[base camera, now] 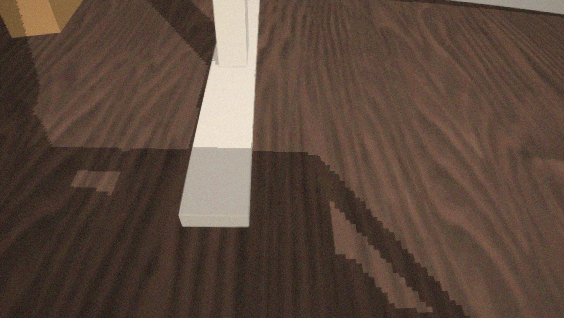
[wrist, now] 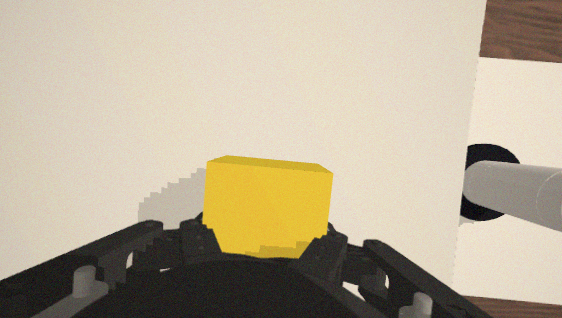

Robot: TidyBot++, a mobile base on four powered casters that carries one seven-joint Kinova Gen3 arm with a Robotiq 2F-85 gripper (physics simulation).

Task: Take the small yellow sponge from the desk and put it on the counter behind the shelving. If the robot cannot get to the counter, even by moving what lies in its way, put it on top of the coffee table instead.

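Places are measured from the arm's base along level axes (x ahead, y left, z up), in millimetres.
Pixels of known places: gripper, fingertip midpoint: [wrist: 266,222]; arm's base, origin of the base link: [wrist: 483,182].
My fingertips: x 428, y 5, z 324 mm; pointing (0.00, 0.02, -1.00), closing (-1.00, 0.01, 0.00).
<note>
For each thing: its top centre in the pictures, then the offset to it from my fingertips. "spot": a spot on its surface instead. Level surfaces: height alone.
- small yellow sponge, middle of its top: [wrist: 261,265] dx +0, dy +6, dz +45 mm
- pale desk top, its level: dz +0 mm
- dark wood floor, its level: dz -720 mm
- light wooden piece, surface spot: [base camera: 40,17] spot: dx +386, dy +539, dz -678 mm
The small yellow sponge [wrist: 267,207] is a box-shaped block on the pale desk top [wrist: 150,75] in the wrist view, low in the middle. My gripper [wrist: 266,222] is shut on it, with one black finger against its left side and one against its right side. The lower ends of the fingers are partly hidden. Whether the sponge touches the desk cannot be told. The counter, the shelving and the coffee table cannot be made out in either view.
In the base view a white foot [base camera: 220,110] with an upright post [base camera: 232,30] stands on the dark wood floor [base camera: 400,125]. A light wooden piece [base camera: 40,17] is at the top left. In the wrist view a grey cylinder [wrist: 510,187] stands beyond the desk's right edge.
</note>
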